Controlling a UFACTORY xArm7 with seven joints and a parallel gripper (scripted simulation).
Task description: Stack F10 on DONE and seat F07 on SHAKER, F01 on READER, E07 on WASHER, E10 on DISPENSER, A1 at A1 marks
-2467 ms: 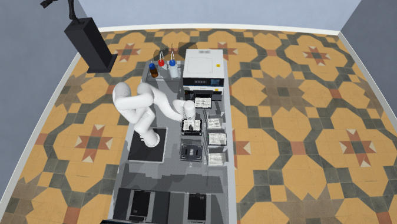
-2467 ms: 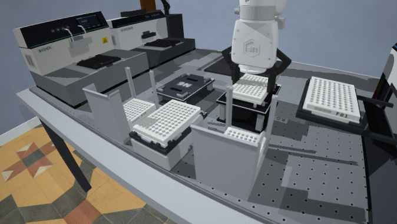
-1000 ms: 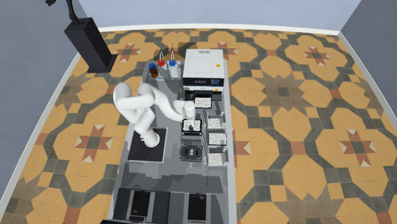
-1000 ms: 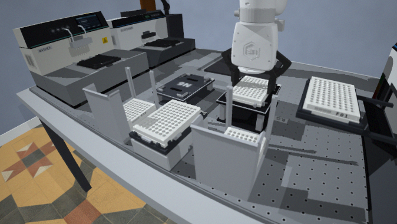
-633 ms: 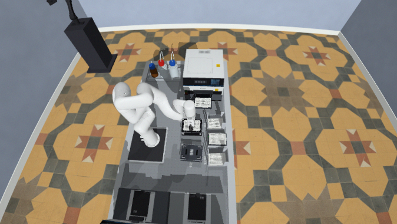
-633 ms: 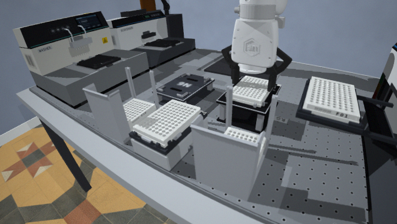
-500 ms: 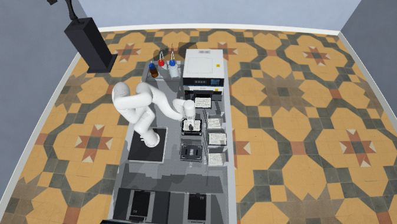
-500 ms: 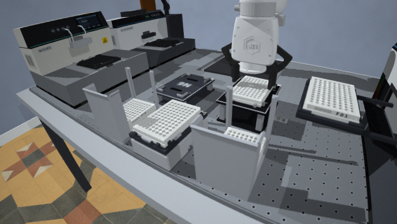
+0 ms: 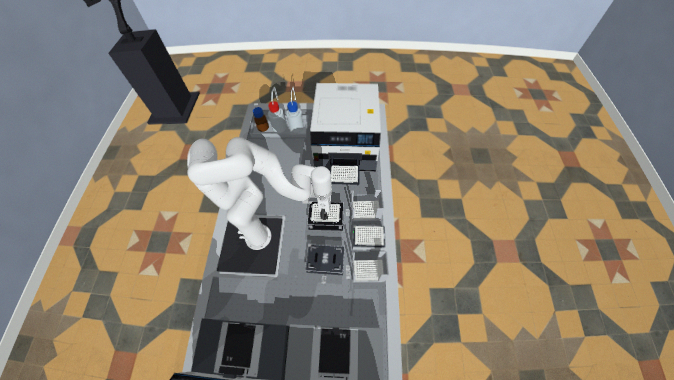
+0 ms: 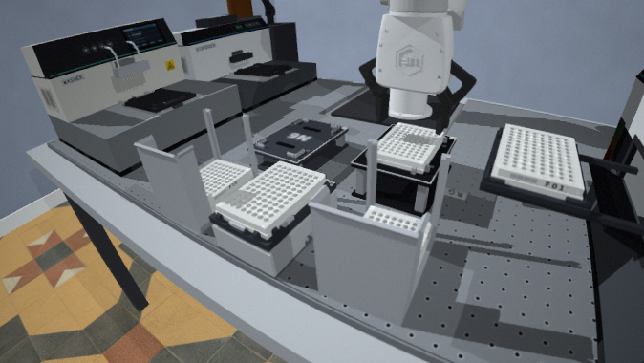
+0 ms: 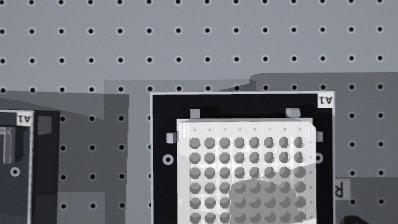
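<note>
Now: the RG nest 50 mm below my hand. From my hand the other things lie so: washer: 830 mm to the right, 60 mm ahead, 10 mm below; then dispenser: 760 mm to the right, 310 mm behind, 20 mm below.
</note>
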